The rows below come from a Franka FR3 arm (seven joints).
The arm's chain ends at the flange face. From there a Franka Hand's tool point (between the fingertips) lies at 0.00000 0.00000 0.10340 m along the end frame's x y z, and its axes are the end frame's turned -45 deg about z.
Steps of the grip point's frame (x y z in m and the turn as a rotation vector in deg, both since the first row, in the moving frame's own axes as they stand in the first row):
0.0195, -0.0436, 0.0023, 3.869, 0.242, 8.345
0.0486, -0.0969, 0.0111, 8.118, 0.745, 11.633
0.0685, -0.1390, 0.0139, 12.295, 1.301, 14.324
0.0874, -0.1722, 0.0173, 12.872, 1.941, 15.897
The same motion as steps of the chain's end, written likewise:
-0.0128, -0.0391, 0.0025, 2.907, -2.565, 8.345
-0.0260, -0.0907, 0.0121, 6.267, -5.213, 11.633
-0.0382, -0.1280, 0.0163, 9.614, -7.774, 14.324
-0.0489, -0.1632, 0.0199, 10.474, -7.729, 15.897

